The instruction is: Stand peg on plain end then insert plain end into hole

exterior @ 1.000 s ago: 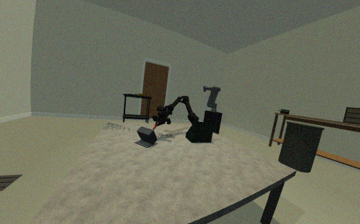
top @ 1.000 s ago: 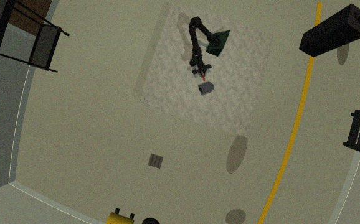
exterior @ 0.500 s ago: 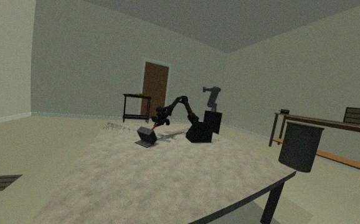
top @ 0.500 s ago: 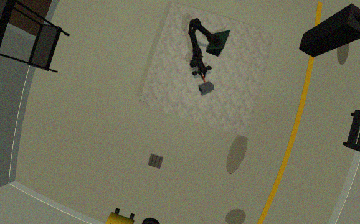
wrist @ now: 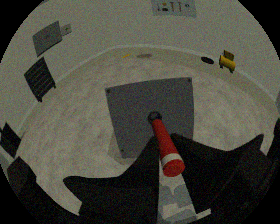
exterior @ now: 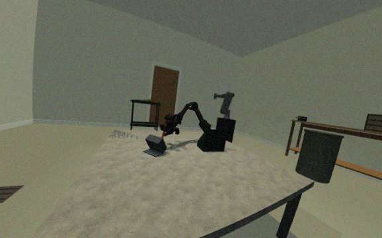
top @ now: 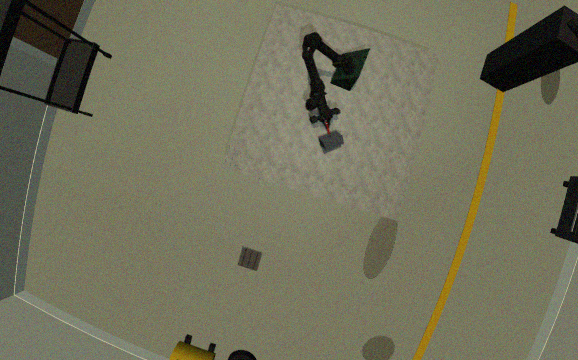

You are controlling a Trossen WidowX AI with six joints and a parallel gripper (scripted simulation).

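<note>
The sloped grey panel lies 50 mm ahead of my gripper tip, 50 mm to the left of it and 50 mm below it. The rest, counted from my gripper tip: red peg (10 mm behind, 10 mm to the right, 10 mm above).
</note>
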